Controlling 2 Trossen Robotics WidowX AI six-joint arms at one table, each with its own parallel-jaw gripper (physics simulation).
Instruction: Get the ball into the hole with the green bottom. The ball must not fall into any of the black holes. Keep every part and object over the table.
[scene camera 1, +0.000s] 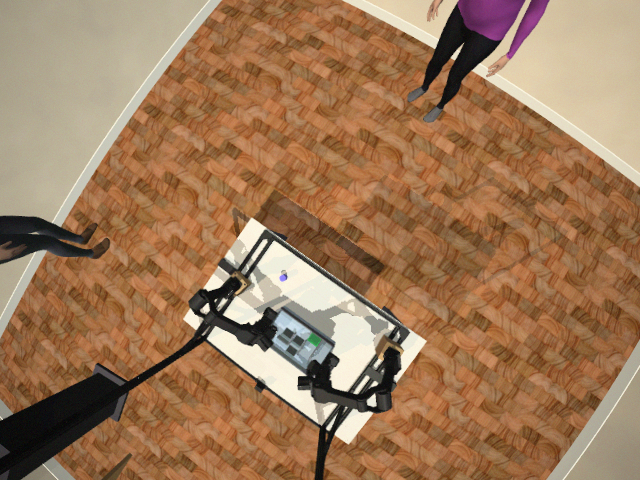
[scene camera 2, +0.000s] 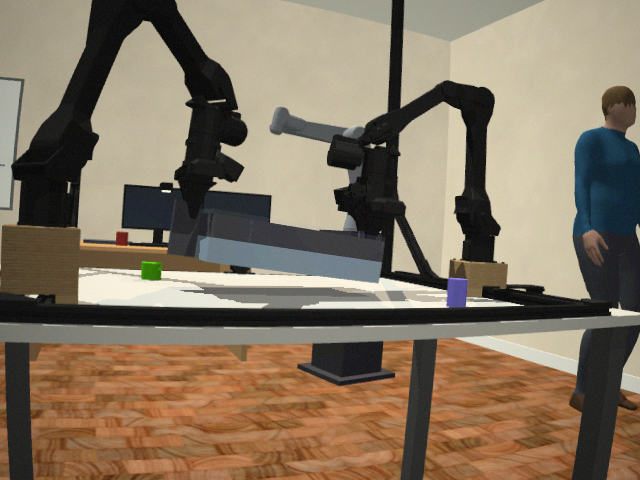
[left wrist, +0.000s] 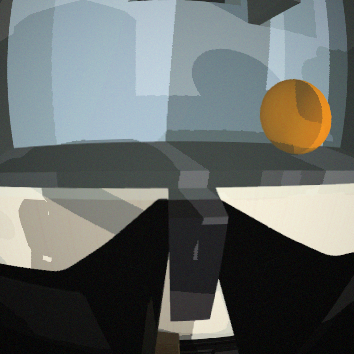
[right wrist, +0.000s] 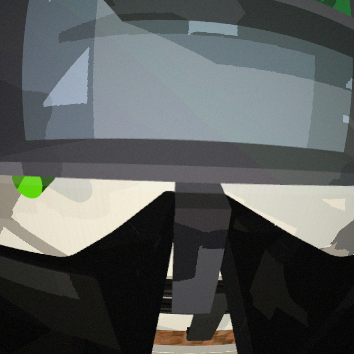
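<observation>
A bluish tray hangs above the table, tilted, its left-gripper end lower in scene camera 2. An orange ball is inside at that lower end, near the end wall, right in the left wrist view; it does not show in the scene cameras. The green-bottomed hole lies beyond several black holes. My left gripper is shut on the tray's end handle. My right gripper is shut on the opposite end handle.
A purple cylinder stands on the white table. A green cylinder stands on the table beyond the tray's right-gripper end. A black rail runs along the table edge. People stand away from the table.
</observation>
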